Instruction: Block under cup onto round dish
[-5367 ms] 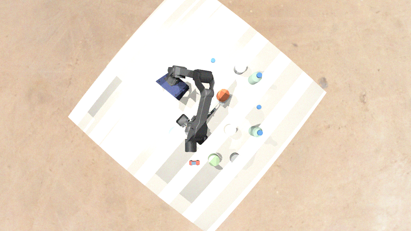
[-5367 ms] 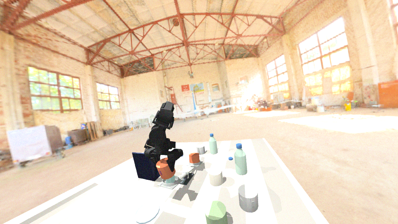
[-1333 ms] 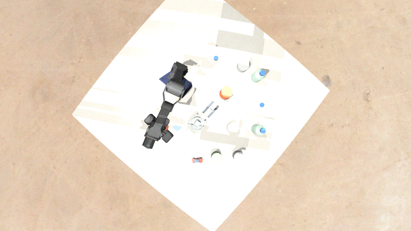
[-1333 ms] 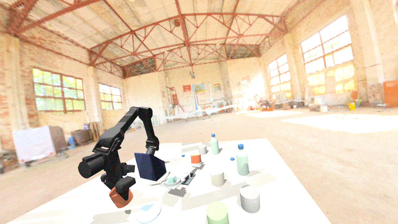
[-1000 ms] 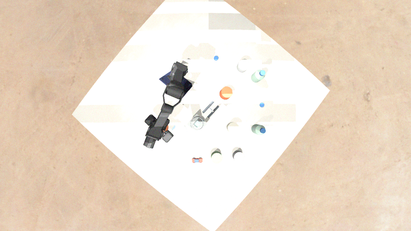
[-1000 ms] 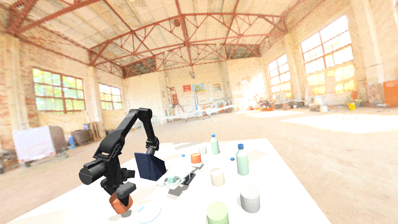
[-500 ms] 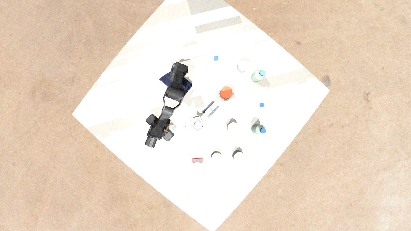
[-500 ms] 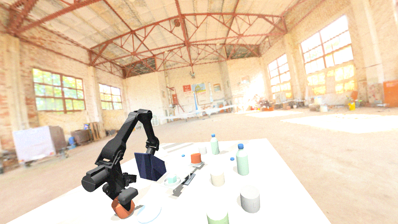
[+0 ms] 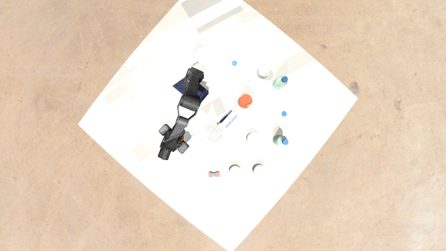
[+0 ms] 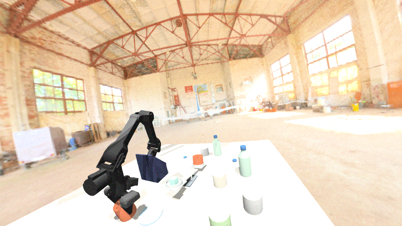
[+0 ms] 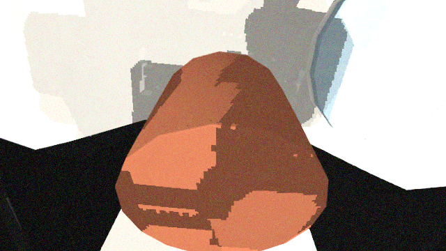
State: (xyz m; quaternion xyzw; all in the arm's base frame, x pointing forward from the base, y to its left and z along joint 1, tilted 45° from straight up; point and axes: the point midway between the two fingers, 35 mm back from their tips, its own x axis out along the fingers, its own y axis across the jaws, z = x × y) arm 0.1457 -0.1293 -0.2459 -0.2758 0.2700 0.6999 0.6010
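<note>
Now: gripper tip 180 mm to the right of the teal block, 140 mm short of it and 60 mm below it. Round my gripper tip: green cup (390 mm ahead, 110 mm to the left, 10 mm above); round white dish (90 mm ahead, 50 mm to the left, 20 mm below); red toy car (310 mm ahead, 10 mm to the left, 10 mm below).
</note>
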